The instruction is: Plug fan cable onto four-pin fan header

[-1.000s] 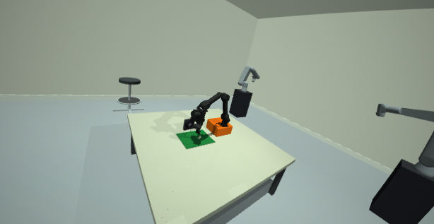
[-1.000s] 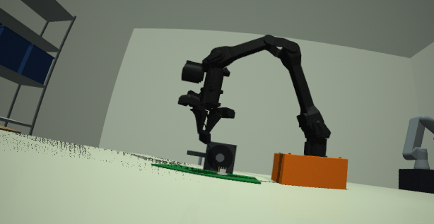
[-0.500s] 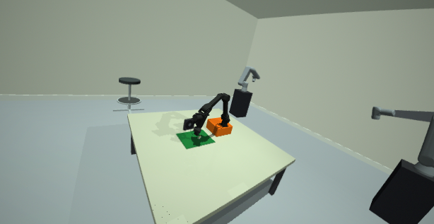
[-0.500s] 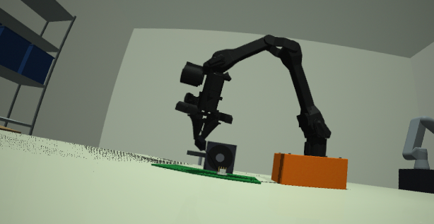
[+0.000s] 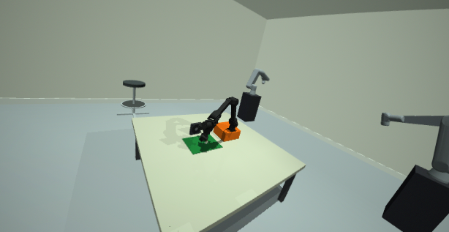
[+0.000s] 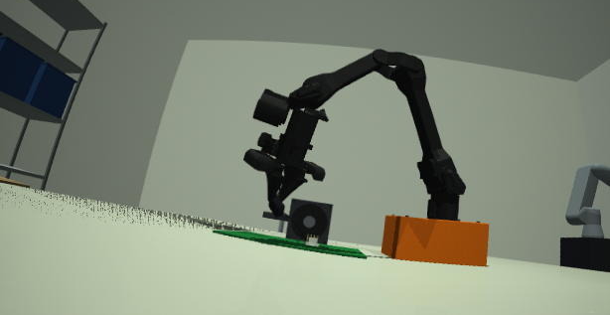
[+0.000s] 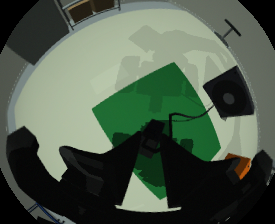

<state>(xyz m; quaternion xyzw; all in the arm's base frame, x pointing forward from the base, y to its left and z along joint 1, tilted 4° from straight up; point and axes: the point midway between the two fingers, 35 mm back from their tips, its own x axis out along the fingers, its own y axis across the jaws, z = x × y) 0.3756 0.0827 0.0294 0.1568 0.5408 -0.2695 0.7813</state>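
My gripper tip is 5 cm past the green board, 5 cm to the left of it and 10 cm above it. From my gripper tip the other things lie so: black fan 5 cm behind, 22 cm to the right, 3 cm below; then fan cable plug 1 cm behind, 1 cm below.
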